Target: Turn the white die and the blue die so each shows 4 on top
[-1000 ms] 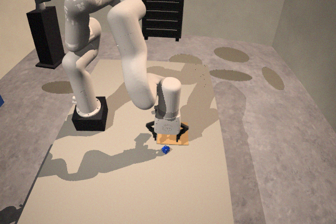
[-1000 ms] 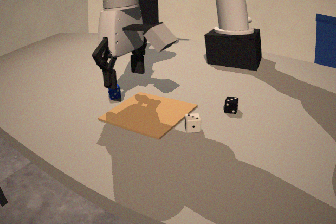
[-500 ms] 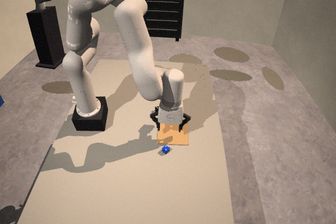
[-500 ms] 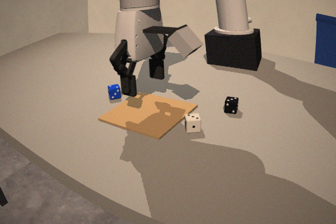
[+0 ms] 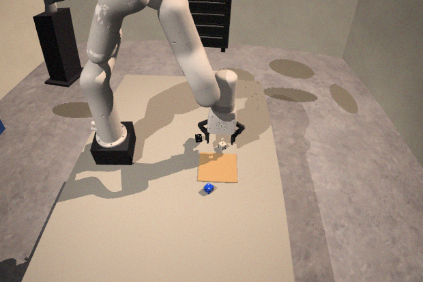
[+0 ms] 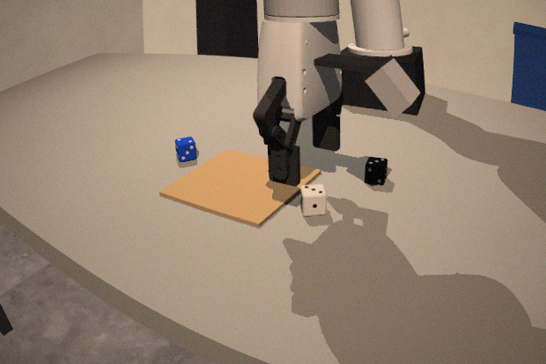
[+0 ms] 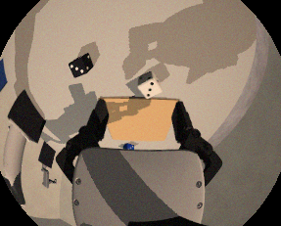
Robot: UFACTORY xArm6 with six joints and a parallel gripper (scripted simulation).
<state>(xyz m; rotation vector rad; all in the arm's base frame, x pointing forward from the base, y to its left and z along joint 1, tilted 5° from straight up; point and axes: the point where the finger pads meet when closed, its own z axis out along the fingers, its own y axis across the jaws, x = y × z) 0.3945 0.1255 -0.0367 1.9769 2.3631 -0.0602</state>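
Now: the white die 10 mm ahead of my hand, 20 mm to the left of it and 40 mm below it. The rest, counted from my hand: blue die (200 mm to the right, 40 mm below); orange mat (10 mm ahead, 90 mm to the right, 50 mm below); black die (90 mm behind, 30 mm to the left, 40 mm below).
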